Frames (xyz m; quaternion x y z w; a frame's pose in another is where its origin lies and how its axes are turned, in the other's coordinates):
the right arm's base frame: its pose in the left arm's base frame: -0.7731 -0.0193 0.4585 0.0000 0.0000 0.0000 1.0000
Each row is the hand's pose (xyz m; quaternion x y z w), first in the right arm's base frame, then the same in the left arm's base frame.
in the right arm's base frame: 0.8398 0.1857 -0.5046 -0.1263 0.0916 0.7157 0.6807
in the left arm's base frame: 0.0667 0.1664 -0.0461 -0.1263 0.0916 0.7157 0.6807
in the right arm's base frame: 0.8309 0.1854 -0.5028 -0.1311 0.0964 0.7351 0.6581
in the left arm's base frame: 0.0578 0.1661 -0.0443 -0.1311 0.0964 0.7351 0.6581
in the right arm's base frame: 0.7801 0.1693 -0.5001 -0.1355 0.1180 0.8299 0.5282
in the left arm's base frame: 0.0070 0.1500 -0.0416 -0.1355 0.1180 0.8299 0.5282
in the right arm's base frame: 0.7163 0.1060 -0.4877 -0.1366 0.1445 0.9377 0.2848
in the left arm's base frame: -0.0568 0.0867 -0.0292 -0.1366 0.1445 0.9377 0.2848
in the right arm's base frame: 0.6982 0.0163 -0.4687 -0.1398 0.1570 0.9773 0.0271
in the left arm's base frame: -0.0749 -0.0030 -0.0102 -0.1398 0.1570 0.9773 0.0271
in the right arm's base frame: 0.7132 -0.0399 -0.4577 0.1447 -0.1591 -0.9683 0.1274
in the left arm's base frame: -0.0599 -0.0592 0.0008 0.1447 -0.1591 -0.9683 0.1274
